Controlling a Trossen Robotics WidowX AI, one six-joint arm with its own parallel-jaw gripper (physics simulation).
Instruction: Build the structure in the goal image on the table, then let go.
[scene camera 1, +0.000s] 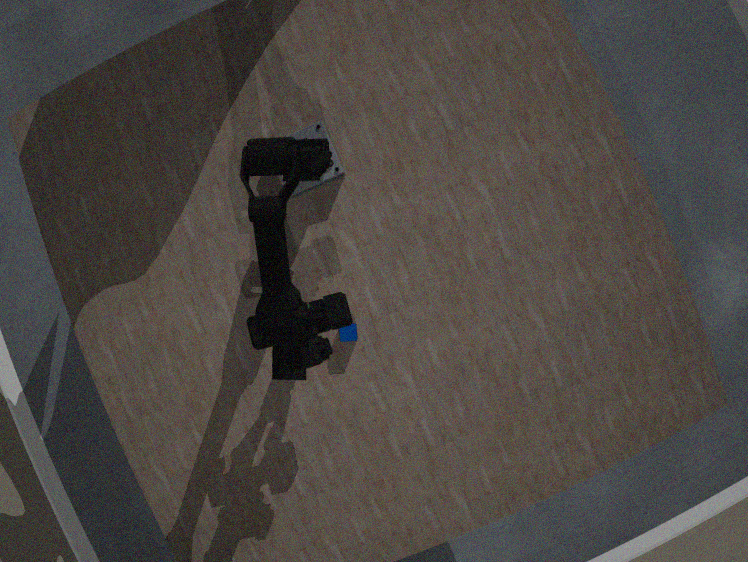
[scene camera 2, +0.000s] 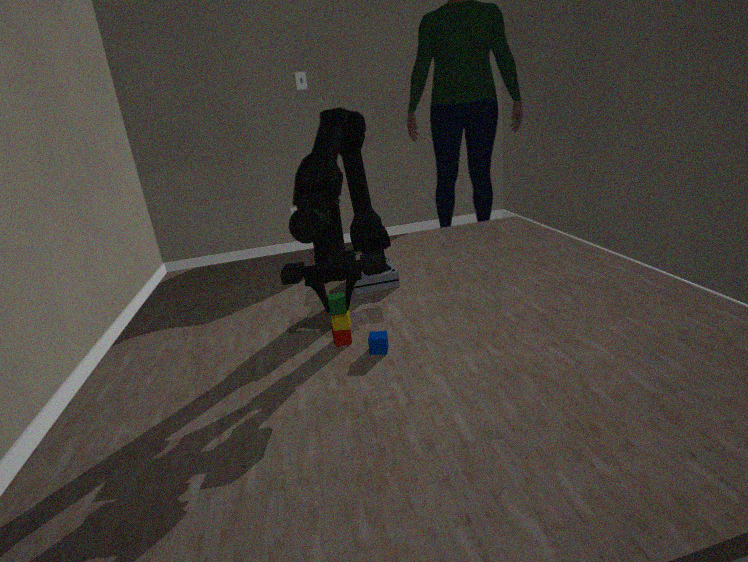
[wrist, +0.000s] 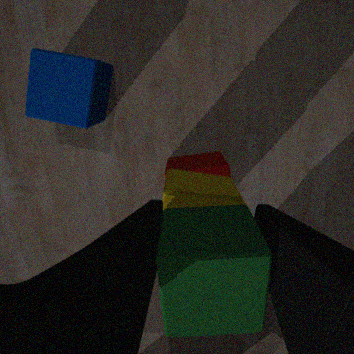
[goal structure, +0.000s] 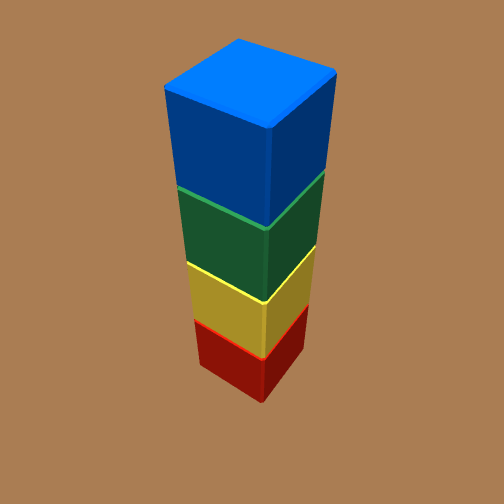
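A red block stands on the table. A yellow block sits on it, and a green block is on top of the yellow one. My gripper points down and is shut on the green block, with one finger on each side of it. A blue block stands apart on the table, to the right of the stack in the second scene view. The arm hides the stack in the first scene view.
The arm's grey base plate lies behind the stack. The arm and its camera housing hang over the stack, close beside the blue block in the first scene view. A person stands at the back by the wall. Long arm shadows cross the surface.
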